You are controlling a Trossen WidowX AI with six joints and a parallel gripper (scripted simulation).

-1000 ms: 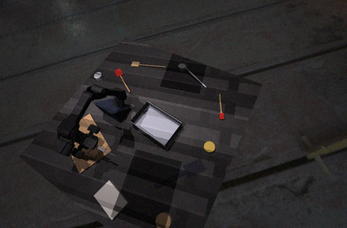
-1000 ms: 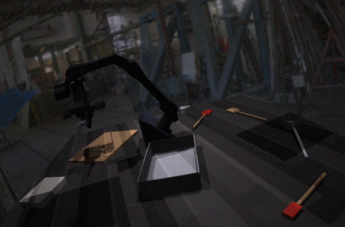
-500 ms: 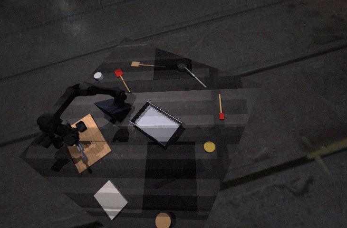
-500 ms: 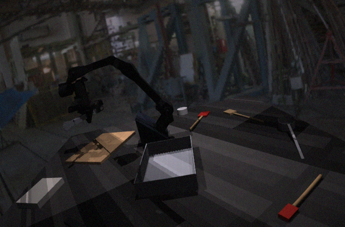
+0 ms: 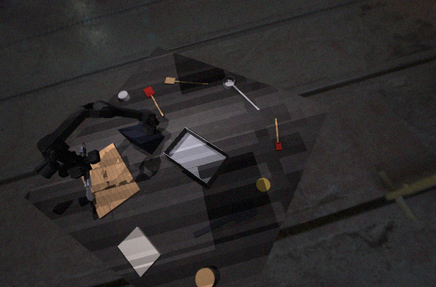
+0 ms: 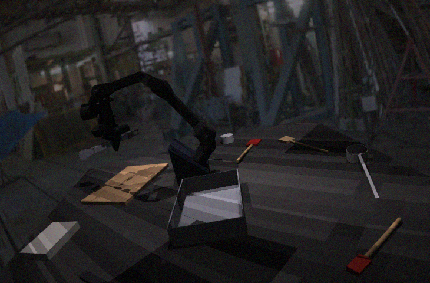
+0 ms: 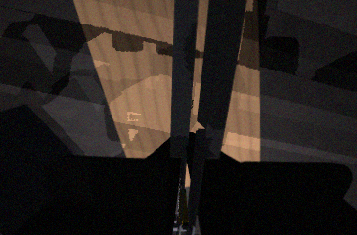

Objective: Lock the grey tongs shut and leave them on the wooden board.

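Now: gripper tip 15 cm above the wooden board. Round my gripper tip: dark spatula 70 cm ahead, 15 cm below, 5 cm to the left; white slab 36 cm ahead, 24 cm to the right, 14 cm below; roasting tin 42 cm ahead, 29 cm to the left, 13 cm below.
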